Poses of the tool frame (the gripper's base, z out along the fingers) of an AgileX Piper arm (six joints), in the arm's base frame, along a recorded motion.
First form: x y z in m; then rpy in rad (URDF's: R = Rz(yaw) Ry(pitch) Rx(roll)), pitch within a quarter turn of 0, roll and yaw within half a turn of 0.
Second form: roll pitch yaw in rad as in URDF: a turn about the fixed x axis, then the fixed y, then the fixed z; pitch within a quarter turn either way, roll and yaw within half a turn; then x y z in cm. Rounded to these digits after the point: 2 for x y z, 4 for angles.
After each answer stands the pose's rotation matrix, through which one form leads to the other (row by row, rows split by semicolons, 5 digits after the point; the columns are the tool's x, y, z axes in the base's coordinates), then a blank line. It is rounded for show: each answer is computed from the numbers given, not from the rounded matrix.
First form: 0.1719 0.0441 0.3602 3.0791 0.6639 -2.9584
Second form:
3.0791 0.6639 -2.9584 17.19 4.41 36.02
-0.77442 -0.21965 0.59332; -0.14348 0.97434 0.17344; -0.61619 0.04919 -0.78606

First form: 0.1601 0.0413 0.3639 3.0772 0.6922 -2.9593
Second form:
3.0772 0.6922 -2.9593 16.01 4.13 36.39
-0.75709 -0.22130 0.61469; -0.13956 0.97395 0.17874; -0.63823 0.04954 -0.76825

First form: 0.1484 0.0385 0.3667 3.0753 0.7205 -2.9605
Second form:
3.0753 0.7205 -2.9605 14.84 3.85 36.67
-0.73919 -0.22270 0.63562; -0.13534 0.97362 0.18373; -0.65976 0.04978 -0.74983

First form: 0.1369 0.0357 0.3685 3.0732 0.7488 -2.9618
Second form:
3.0732 0.7488 -2.9618 13.69 3.57 36.85
-0.72070 -0.22418 0.65600; -0.13099 0.97326 0.18869; -0.68076 0.05006 -0.73079

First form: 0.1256 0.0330 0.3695 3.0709 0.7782 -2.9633
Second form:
3.0709 0.7782 -2.9633 12.56 3.30 36.95
-0.70089 -0.22571 0.67662; -0.12630 0.97290 0.19370; -0.70200 0.05030 -0.71040

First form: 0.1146 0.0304 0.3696 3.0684 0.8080 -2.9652
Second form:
3.0684 0.8080 -2.9652 11.46 3.04 36.96
-0.68022 -0.22705 0.69695; -0.12125 0.97257 0.19851; -0.72291 0.05053 -0.68910

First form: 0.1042 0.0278 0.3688 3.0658 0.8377 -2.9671
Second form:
3.0658 0.8377 -2.9671 10.42 2.78 36.88
-0.65901 -0.22852 0.71658; -0.11617 0.97222 0.20321; -0.74311 0.05067 -0.66725

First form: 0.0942 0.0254 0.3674 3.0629 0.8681 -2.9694
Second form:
3.0629 0.8681 -2.9694 9.42 2.54 36.74
-0.63672 -0.22991 0.73602; -0.11074 0.97188 0.20780; -0.76310 0.05080 -0.64428

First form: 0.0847 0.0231 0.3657 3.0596 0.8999 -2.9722
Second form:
3.0596 0.8999 -2.9722 8.47 2.31 36.57
-0.61279 -0.23125 0.75565; -0.10481 0.97156 0.21233; -0.78326 0.05092 -0.61960

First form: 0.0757 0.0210 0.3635 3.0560 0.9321 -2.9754
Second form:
3.0560 0.9321 -2.9754 7.57 2.10 36.35
-0.58794 -0.23251 0.77477; -0.09862 0.97126 0.21664; -0.80287 0.05096 -0.59397

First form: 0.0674 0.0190 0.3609 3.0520 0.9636 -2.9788
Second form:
3.0520 0.9636 -2.9788 6.74 1.90 36.09
-0.56302 -0.23393 0.79264; -0.09247 0.97091 0.22086; -0.82125 0.05105 -0.56828

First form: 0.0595 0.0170 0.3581 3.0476 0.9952 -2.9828
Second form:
3.0476 0.9952 -2.9828 5.95 1.70 35.81
-0.53749 -0.23517 0.80982; -0.08607 0.97061 0.22473; -0.83887 0.05109 -0.54193

